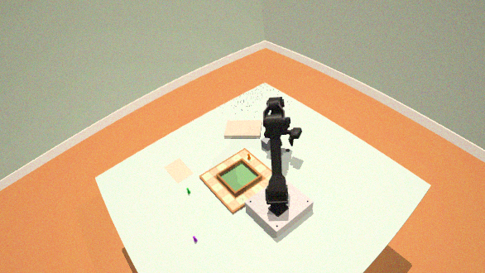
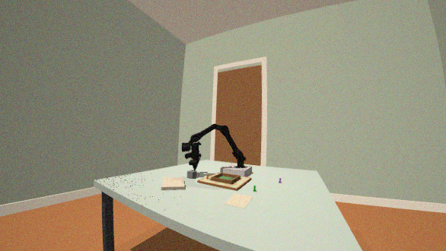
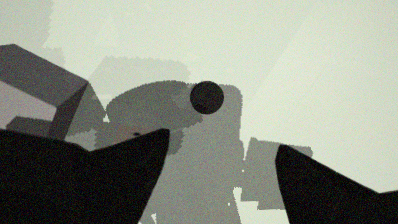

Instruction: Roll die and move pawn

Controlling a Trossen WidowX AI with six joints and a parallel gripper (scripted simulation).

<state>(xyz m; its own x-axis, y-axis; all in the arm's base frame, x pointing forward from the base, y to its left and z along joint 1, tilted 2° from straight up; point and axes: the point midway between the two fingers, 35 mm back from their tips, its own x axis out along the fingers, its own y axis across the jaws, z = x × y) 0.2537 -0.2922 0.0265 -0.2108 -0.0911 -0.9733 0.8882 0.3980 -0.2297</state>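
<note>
The orange pawn lies 100 mm ahead of my gripper tip, 170 mm to the left of it and 20 mm below it.
</note>
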